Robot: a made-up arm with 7 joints. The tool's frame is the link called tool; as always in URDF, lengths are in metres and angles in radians. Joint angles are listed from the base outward.
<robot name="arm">
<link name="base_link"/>
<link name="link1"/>
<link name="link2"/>
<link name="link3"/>
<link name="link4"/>
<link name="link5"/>
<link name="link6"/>
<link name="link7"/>
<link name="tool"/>
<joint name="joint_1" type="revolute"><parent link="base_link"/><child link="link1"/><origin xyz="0.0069 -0.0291 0.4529" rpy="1.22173 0.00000 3.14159"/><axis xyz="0 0 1"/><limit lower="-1.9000" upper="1.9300"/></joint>
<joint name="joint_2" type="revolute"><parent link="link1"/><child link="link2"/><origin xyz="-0.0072 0.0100 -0.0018" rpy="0.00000 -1.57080 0.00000"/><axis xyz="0 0 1"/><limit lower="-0.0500" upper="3.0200"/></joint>
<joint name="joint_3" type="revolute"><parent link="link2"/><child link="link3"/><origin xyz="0.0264 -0.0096 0.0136" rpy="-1.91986 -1.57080 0.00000"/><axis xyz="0 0 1"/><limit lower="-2.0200" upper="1.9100"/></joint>
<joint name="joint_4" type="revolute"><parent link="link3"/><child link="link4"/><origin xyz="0.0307 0.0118 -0.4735" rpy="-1.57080 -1.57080 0.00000"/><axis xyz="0 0 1"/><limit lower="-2.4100" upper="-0.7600"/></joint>
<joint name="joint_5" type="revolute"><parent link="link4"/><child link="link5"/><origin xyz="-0.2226 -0.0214 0.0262" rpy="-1.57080 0.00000 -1.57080"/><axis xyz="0 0 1"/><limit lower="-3.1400" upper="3.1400"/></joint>
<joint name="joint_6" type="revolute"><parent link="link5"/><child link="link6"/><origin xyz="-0.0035 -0.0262 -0.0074" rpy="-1.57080 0.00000 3.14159"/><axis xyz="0 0 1"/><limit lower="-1.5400" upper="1.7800"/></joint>
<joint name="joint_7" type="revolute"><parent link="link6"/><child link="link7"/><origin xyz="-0.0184 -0.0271 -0.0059" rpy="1.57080 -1.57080 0.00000"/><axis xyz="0 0 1"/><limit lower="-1.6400" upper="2.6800"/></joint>
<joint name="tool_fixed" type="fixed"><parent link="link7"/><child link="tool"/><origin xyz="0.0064 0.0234 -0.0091" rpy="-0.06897 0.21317 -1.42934"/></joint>
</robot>
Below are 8 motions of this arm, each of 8 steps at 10 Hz.
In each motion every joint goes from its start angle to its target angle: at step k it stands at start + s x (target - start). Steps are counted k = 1, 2, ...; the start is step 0. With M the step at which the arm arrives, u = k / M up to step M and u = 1 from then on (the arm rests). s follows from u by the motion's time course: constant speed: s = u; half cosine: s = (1 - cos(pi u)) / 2; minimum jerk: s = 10 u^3 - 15 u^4 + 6 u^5.
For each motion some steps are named. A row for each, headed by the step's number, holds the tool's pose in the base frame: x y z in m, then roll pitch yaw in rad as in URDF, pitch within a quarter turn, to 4 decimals.
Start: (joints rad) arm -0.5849 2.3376 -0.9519 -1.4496 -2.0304 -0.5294 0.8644
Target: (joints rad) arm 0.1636 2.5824 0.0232 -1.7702 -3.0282 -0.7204 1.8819
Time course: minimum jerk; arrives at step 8
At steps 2, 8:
2: 0.1694 0.3647 0.8224 -1.6056 1.3020 2.5654
8: 0.3318 0.1437 0.8207 -2.4555 0.9336 1.1435

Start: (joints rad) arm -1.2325 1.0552 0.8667 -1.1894 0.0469 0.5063 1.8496
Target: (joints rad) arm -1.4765 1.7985 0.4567 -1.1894 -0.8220 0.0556 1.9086
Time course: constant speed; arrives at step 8
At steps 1, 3, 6, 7, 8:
1: 0.2814 0.4705 0.6995 -2.6484 0.4435 1.9571
3: 0.1887 0.4826 0.7633 -2.7646 0.2896 2.2926
6: 0.0331 0.4788 0.8272 -2.9464 0.1455 2.8389
7: -0.0209 0.4716 0.8394 -2.9958 0.1151 3.0314
8: -0.0751 0.4616 0.8469 -3.0357 0.0886 -3.0559

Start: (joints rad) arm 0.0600 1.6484 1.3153 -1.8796 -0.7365 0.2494 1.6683
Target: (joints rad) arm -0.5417 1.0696 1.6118 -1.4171 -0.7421 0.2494 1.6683
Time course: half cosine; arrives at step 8
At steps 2, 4, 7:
2: 0.0316 0.4246 0.7311 3.0212 -0.2081 -2.6676
4: 0.0141 0.5029 0.6246 -2.8036 -0.0909 -2.8178
7: 0.0844 0.5554 0.4553 -2.2633 0.1188 -3.0267

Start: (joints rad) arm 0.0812 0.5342 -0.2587 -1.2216 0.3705 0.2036 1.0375
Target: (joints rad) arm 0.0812 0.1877 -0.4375 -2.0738 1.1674 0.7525 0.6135
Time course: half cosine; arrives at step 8
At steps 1, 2, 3, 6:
1: 0.1918 0.2640 -0.0587 -0.7953 -0.2727 1.0191
2: 0.1993 0.2299 -0.0568 -0.8570 -0.1913 0.9896
3: 0.2075 0.1806 -0.0490 -0.9567 -0.0715 0.9172
6: 0.2077 0.0419 0.0097 -1.4266 0.1593 0.4334

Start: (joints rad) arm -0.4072 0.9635 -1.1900 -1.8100 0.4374 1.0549 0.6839
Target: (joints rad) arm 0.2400 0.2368 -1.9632 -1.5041 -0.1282 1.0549 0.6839
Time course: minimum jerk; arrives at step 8
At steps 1, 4, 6, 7, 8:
1: 0.3149 0.2147 0.1536 0.1168 -0.0228 -0.3616
4: 0.1164 0.0782 -0.0359 -0.1114 0.2558 -0.7126
6: -0.0758 -0.0654 -0.0679 -0.3687 0.1854 -1.0504
7: -0.1146 -0.0988 -0.0606 -0.4140 0.1331 -1.1093
8: -0.1214 -0.1049 -0.0588 -0.4216 0.1223 -1.1192

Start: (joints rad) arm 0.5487 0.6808 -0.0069 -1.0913 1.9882 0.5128 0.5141
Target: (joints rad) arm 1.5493 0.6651 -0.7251 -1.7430 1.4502 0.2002 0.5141
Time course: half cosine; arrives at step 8
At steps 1, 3, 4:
1: -0.1073 0.3661 0.0007 -0.5476 0.5333 1.9208
3: -0.2361 0.3011 0.0271 -0.2715 0.4919 1.8726
4: -0.3214 0.2445 0.0685 -0.1016 0.5242 1.8537

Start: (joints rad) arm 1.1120 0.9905 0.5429 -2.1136 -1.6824 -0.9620 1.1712
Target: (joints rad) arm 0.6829 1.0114 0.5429 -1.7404 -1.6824 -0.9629 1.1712
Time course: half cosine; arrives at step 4
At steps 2, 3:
2: 0.0051 0.4616 0.3370 0.3784 0.0532 -1.4034
3: 0.0381 0.4894 0.3303 0.4677 0.0441 -1.3345

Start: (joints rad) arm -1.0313 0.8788 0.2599 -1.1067 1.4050 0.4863 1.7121
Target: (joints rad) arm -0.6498 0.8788 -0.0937 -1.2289 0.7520 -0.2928 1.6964
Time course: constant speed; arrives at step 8
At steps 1, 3, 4, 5, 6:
1: 0.4940 0.3474 0.5222 -2.4269 0.6416 0.7923
3: 0.5001 0.3447 0.4742 -2.3319 0.5031 1.0309
4: 0.5014 0.3442 0.4490 -2.3024 0.4131 1.1172
5: 0.5013 0.3440 0.4232 -2.2833 0.3135 1.1822
6: 0.4998 0.3443 0.3969 -2.2722 0.2074 1.2274

